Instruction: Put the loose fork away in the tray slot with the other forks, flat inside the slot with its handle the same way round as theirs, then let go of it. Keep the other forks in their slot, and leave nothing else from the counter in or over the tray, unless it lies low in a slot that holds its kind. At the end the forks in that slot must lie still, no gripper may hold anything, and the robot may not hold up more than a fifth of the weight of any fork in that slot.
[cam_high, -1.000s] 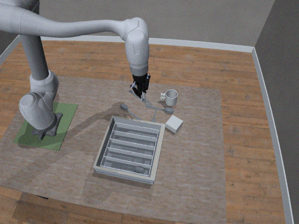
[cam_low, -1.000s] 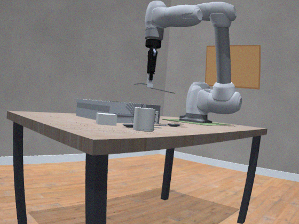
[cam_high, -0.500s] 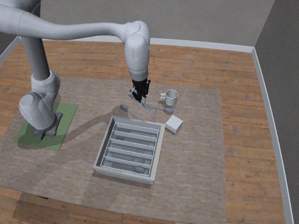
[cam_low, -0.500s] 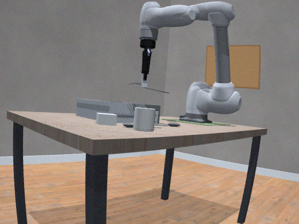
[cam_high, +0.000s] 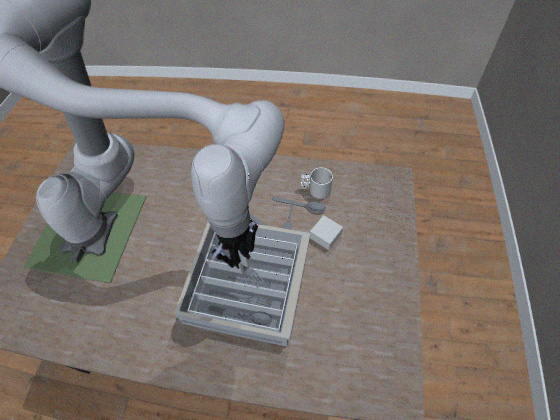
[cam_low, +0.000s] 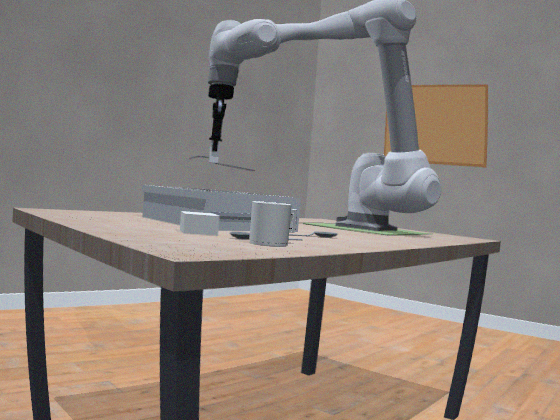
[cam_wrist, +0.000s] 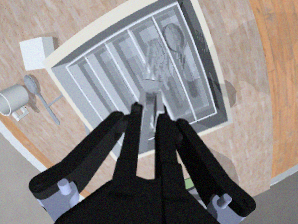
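My hand is 16 cm above the tray, 3 cm to the right of it and 1 cm past it. From my hand the other things lie so: white box: 24 cm ahead, 21 cm to the left, 19 cm below; white mug: 41 cm to the left, 22 cm ahead, 17 cm below.
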